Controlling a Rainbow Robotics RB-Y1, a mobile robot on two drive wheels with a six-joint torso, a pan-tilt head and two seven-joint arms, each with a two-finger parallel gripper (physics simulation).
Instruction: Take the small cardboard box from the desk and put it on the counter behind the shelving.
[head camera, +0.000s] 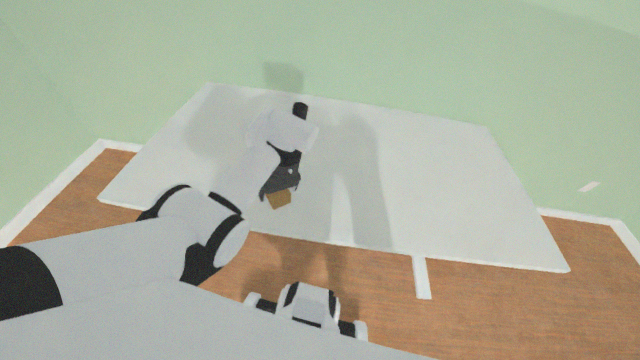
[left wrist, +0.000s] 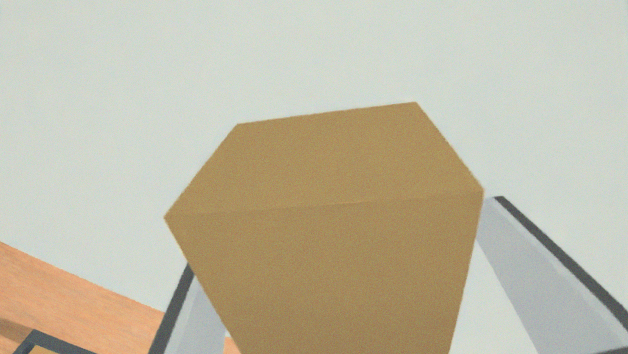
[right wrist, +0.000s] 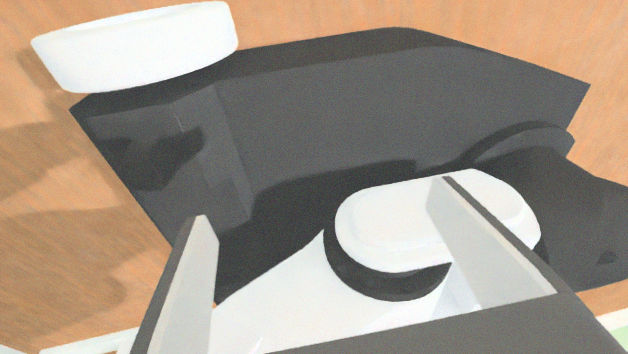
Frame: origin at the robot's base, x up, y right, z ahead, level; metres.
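Seen in the pictures: left gripper, between the fingertips: (head camera: 278, 194) (left wrist: 353, 233); right gripper, between the fingertips: (right wrist: 323, 210).
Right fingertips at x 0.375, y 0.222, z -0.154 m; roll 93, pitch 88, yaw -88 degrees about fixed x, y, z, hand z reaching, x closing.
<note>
A point is followed by its place in that frame.
The small cardboard box (head camera: 279, 199) @[x 0.763, y -0.158, z 0.269 m] (left wrist: 325, 160) @[x 0.754, y -0.215, z 0.340 m] is brown and shows over the white desk (head camera: 450, 175) @[x 0.720, y 0.426, z 0.584 m] (left wrist: 100, 125) @[x 0.721, y -0.280, z 0.286 m], left of centre in the head view. Whether it touches the desk top cannot be told. My left gripper (head camera: 280, 193) @[x 0.728, y -0.179, z 0.309 m] (left wrist: 353, 233) @[x 0.728, y -0.179, z 0.309 m] is open at the box, with a finger on either side. In the left wrist view a gap shows between the box and the right-hand finger, and the box partly hides the left-hand finger. My right gripper (right wrist: 323, 210) @[x 0.375, y 0.222, z -0.154 m] is open and empty above dark and white robot parts. The counter and the shelving do not show.
The wood floor (head camera: 500, 310) @[x 0.000, y 1.151, z 0.325 m] (left wrist: 65, 280) @[x 0.001, y -0.643, z -1.408 m] (right wrist: 65, 260) @[x 0.001, y -0.182, z 0.473 m] lies under the desk. A white desk leg (head camera: 421, 277) shows at the near edge. A green surface (head camera: 450, 50) @[x 1.024, y 0.353, z 1.047 m] lies beyond the desk. A dark-edged object (left wrist: 60, 341) @[x 0.013, y -0.583, z -2.217 m] shows at the lower left of the left wrist view.
</note>
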